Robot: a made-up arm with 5 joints.
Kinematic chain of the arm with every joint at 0, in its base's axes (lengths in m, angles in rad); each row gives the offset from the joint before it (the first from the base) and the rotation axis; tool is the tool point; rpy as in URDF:
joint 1: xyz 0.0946 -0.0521 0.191 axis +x
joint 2: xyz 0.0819 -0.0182 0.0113 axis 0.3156 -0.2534 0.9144
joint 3: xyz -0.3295 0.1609 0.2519 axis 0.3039 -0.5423 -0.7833
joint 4: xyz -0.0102 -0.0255 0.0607 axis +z
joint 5: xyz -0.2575 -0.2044 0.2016 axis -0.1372 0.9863 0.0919
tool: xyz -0.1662 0.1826 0.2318 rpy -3.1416 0 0
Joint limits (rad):
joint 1: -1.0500..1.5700
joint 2: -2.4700..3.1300
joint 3: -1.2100..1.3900
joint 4: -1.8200..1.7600
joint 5: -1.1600..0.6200
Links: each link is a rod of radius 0.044 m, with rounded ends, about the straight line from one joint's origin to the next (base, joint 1, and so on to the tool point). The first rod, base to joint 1, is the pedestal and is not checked.
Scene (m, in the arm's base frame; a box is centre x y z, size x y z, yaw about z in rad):
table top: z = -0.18
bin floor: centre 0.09 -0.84 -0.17 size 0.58 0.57 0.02 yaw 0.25
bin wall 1: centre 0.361 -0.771 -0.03 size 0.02 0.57 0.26 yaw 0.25
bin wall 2: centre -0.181 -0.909 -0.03 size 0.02 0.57 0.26 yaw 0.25
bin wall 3: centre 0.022 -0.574 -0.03 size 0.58 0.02 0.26 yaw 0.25
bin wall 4: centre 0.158 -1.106 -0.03 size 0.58 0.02 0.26 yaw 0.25
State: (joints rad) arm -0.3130 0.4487 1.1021 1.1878 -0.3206
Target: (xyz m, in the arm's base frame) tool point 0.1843 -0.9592 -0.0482
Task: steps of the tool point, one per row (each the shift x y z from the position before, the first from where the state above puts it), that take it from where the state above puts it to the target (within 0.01 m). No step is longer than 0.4 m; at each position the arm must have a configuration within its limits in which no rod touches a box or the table.
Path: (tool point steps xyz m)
1: 0.1983 -0.2831 -0.0592
2: 0.2721 -0.1857 -0.0791
3: 0.2222 -0.0755 -0.1997
4: 0.2219 0.0277 -0.2002

